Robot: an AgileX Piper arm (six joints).
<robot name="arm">
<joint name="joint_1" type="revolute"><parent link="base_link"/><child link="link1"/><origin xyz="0 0 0.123"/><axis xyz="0 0 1"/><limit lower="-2.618" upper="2.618"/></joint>
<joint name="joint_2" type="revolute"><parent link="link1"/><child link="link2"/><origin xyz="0 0 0"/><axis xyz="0 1 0"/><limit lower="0" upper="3.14"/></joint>
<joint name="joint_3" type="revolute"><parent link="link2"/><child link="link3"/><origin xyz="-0.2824 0 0.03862"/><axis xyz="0 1 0"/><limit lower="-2.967" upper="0"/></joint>
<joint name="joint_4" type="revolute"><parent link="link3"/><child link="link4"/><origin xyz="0.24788 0 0.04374"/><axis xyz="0.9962 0 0.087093"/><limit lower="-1.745" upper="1.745"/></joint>
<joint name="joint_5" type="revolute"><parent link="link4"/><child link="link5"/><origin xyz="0 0 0"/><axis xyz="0 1 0"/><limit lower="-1.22" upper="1.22"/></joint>
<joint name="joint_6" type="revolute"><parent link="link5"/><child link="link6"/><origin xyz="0.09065 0 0.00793"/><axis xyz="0.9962 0 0.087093"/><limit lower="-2.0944" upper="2.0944"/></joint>
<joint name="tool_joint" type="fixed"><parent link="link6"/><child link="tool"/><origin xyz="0 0 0" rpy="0 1.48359 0"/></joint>
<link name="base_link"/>
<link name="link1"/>
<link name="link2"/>
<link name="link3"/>
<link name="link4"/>
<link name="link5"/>
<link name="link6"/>
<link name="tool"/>
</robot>
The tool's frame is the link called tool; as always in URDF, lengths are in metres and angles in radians.
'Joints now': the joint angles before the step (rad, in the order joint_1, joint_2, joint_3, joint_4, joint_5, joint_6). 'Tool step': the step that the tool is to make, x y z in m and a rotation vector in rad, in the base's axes. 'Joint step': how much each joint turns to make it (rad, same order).
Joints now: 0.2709, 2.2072, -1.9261, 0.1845, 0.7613, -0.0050
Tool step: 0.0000, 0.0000, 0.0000, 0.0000, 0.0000, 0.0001
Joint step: 0.0000, 0.0000, 0.0000, 0.0001, 0.0000, -0.0002
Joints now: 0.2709, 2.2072, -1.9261, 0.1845, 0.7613, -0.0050
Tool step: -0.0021, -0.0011, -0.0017, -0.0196, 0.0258, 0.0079
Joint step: 0.0000, 0.0000, 0.0000, -0.0132, 0.0306, -0.0001
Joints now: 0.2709, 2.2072, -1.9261, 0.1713, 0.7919, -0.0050
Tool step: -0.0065, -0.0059, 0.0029, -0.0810, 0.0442, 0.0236
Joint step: 0.0000, -0.0148, 0.0003, -0.0694, 0.0796, -0.0001
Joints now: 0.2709, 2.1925, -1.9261, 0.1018, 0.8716, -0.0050
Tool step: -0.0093, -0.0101, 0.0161, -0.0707, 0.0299, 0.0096
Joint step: -0.0065, -0.0405, -0.0021, -0.0621, 0.0903, -0.0001
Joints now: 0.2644, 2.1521, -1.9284, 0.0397, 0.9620, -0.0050
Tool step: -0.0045, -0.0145, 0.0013, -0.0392, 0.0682, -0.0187
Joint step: -0.0239, -0.0087, -0.0017, -0.0215, 0.0863, 0.0001
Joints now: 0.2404, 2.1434, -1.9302, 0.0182, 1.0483, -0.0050
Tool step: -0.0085, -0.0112, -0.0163, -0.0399, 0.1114, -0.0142
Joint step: -0.0169, 0.0002, 0.0504, -0.0135, 0.0670, 0.0001
